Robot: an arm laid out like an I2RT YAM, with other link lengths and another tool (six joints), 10 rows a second.
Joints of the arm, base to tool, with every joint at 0 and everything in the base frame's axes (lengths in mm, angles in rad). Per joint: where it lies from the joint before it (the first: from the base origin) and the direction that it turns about. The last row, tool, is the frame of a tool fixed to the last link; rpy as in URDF.
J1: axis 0 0 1 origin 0 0 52.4
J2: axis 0 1 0 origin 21.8 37 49.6
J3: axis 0 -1 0 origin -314.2 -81.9 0
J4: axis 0 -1 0 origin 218 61.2 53.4
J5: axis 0 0 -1 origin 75.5 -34.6 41.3
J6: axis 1 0 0 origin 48.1 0 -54.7
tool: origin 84 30 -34 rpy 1.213 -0.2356 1.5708
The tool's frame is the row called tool.
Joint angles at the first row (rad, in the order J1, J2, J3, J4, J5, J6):
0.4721, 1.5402, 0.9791, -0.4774, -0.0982, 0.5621
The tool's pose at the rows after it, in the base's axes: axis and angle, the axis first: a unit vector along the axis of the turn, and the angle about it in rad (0 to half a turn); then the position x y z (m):
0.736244, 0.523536, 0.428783, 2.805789, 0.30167, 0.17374, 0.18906
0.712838, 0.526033, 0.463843, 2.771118, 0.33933, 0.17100, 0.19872
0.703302, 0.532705, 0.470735, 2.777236, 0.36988, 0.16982, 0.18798
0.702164, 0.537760, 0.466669, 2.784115, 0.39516, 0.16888, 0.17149
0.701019, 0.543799, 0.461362, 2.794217, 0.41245, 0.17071, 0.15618
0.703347, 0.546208, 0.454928, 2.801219, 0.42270, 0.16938, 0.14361
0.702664, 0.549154, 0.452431, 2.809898, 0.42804, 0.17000, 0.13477
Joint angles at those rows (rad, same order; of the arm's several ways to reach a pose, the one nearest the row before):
0.4240, 1.5852, 1.1324, -0.4580, -0.0814, 0.4576
0.3729, 1.6531, 1.2198, -0.4046, -0.1039, 0.3782
0.3325, 1.7504, 1.2819, -0.3634, -0.1455, 0.3283
0.3058, 1.8454, 1.3384, -0.3401, -0.1692, 0.3000
0.2947, 1.9209, 1.3842, -0.3279, -0.1844, 0.2821
0.2832, 1.9701, 1.4082, -0.3203, -0.1940, 0.2726
0.2791, 2.0010, 1.4189, -0.3095, -0.2039, 0.2649

